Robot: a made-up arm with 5 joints.
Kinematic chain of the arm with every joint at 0, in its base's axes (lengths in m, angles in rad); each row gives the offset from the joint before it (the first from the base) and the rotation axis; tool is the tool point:
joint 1: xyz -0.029 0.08 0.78 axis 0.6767 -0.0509 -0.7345
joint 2: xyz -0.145 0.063 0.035 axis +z
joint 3: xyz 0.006 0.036 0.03 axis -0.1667 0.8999 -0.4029
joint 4: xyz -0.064 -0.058 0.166 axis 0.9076 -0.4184 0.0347
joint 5: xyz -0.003 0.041 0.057 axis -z
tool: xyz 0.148 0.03 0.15
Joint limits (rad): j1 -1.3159..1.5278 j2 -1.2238..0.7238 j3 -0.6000..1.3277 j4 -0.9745..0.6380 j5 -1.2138..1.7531
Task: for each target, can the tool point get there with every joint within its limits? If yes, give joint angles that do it. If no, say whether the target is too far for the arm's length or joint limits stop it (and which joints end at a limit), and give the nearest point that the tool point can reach.
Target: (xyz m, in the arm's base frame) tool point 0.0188 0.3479 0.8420
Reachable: yes | joints -0.6278 0.1632 0.8656 -0.5791 0.1529
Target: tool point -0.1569 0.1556 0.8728
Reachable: no: joint limits stop it (at a limit: joint 1, joint 2, joint 4) | nearest point -0.1278 0.2966 0.8770 | short by 0.144 m
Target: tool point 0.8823 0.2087 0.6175
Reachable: no: too far | nearest point 0.2153 0.1539 0.9016 | short by 0.727 m
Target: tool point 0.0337 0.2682 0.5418
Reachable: no: joint limits stop it (at a limit: joint 1, joint 3) | nearest point -0.0299 0.2599 0.6425 | short by 0.119 m
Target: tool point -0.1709 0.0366 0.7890
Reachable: no: joint limits stop it (at a limit: joint 1, joint 2, joint 4) | nearest point -0.1721 -0.0169 0.7252 | short by 0.083 m
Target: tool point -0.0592 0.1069 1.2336
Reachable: yes | joints -0.2804 -0.5255 0.3447 0.5166 0.0067
